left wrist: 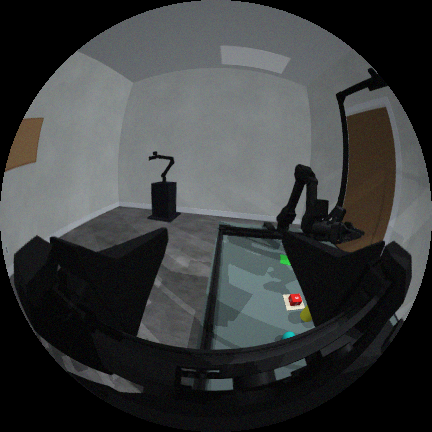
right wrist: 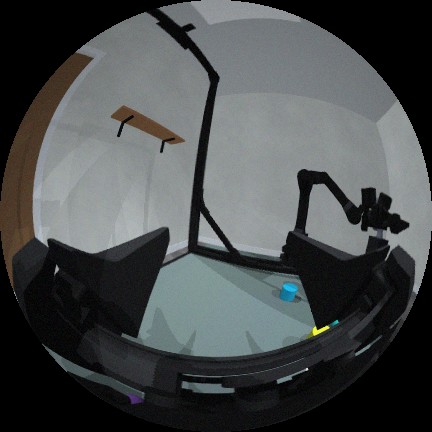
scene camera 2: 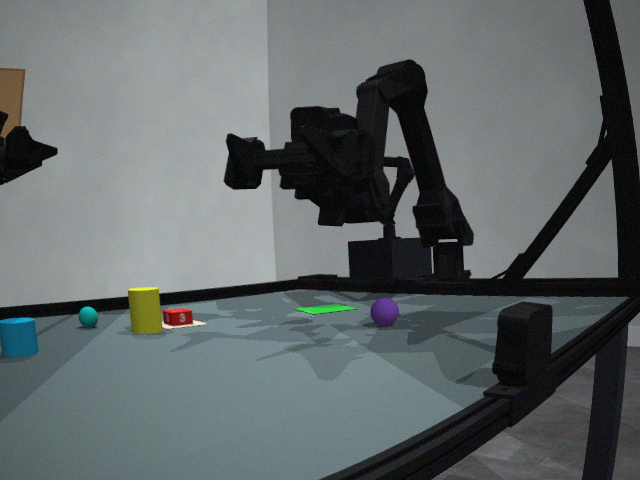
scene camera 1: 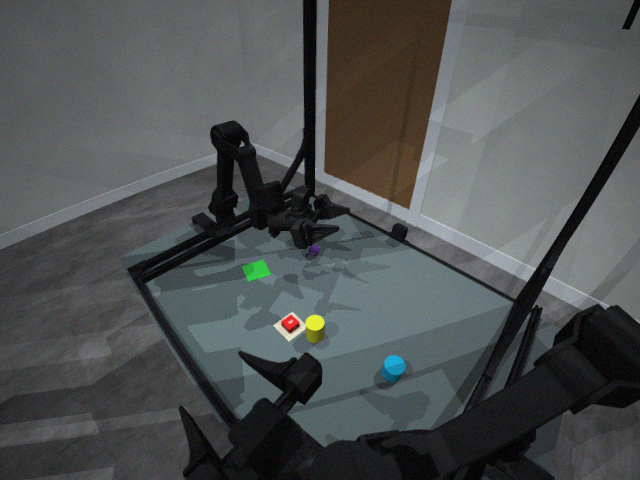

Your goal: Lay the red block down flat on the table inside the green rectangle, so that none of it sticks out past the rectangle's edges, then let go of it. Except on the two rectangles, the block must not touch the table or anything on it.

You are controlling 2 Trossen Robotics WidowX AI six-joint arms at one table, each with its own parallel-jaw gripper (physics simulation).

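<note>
The red block lies flat on the cream rectangle, with a number on its side. The green rectangle lies bare on the table, farther back in scene camera 1. My left gripper is open and empty, high above the near edge in scene camera 1, apart from the block. My right gripper is open and empty, raised above the table near the purple ball. The red block does not show in the right wrist view.
A yellow cylinder stands right beside the cream rectangle. A blue cylinder stands farther right in scene camera 1. A teal ball and a purple ball rest on the table.
</note>
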